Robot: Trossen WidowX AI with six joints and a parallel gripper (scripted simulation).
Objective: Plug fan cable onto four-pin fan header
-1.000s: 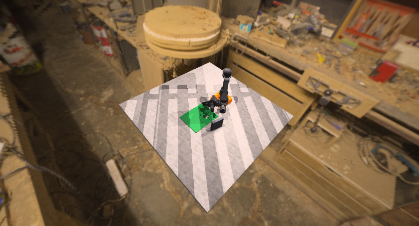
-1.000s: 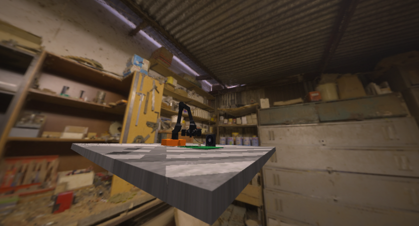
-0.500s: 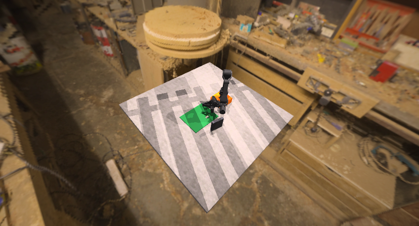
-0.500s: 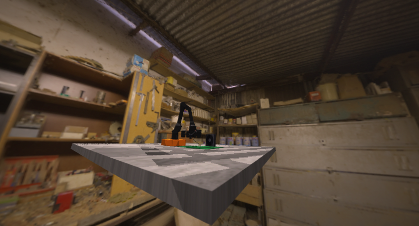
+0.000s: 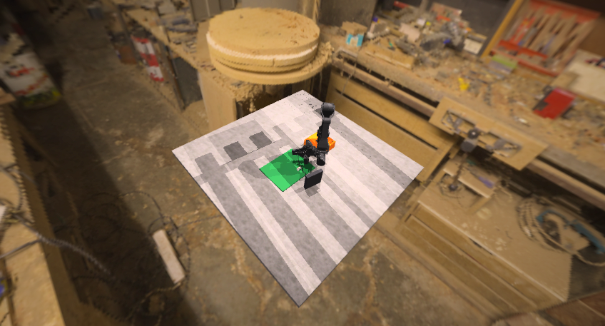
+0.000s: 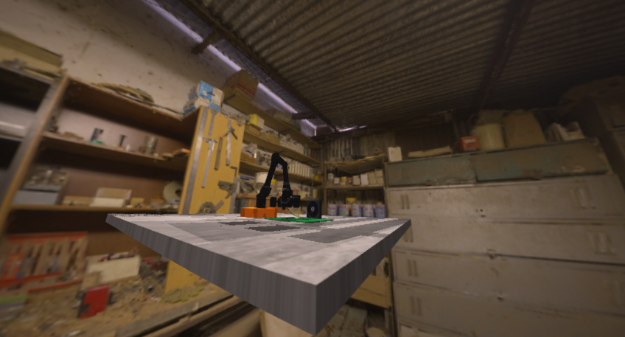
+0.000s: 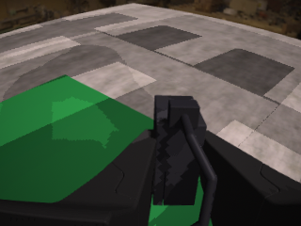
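The white fan header is 9 cm to the left of my gripper tip, 8 cm below it and 4 cm ahead of it. Round my gripper tip: pale header key: 9 cm to the left, 7 cm below, 4 cm ahead; then green board: 10 cm below, 9 cm ahead, 3 cm to the left; then black fan plug: 1 cm below.
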